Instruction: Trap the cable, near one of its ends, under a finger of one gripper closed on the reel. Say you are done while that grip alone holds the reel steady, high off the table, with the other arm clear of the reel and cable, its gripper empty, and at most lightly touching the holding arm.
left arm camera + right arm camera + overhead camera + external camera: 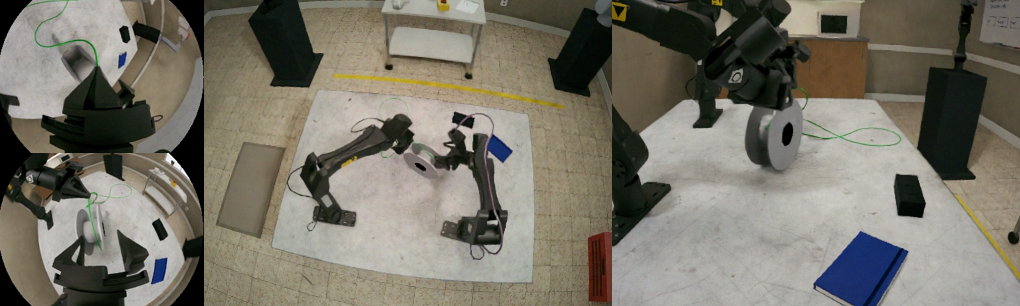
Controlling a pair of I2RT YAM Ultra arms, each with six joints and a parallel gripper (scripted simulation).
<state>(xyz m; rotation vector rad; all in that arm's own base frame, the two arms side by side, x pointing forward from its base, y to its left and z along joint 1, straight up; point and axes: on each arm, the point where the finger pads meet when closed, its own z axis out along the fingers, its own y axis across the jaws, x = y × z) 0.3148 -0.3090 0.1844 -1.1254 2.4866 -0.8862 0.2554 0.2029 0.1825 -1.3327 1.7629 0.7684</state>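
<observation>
My left gripper is now 10 cm above the grey reel, 6 cm to the left of it and 4 cm past it. The rest, counted from my left hand: black block: 24 cm to the right, 24 cm ahead, 17 cm below; then blue notebook: 42 cm to the right, 18 cm below, 11 cm ahead.
Right now my right hand is 10 cm above the grey reel, 6 cm to the right of it and 1 cm past it. From my right hand the other things lie so: black block (28 cm ahead, 17 cm below, 11 cm to the right); then blue notebook (30 cm to the right, 18 cm below, 15 cm ahead).
</observation>
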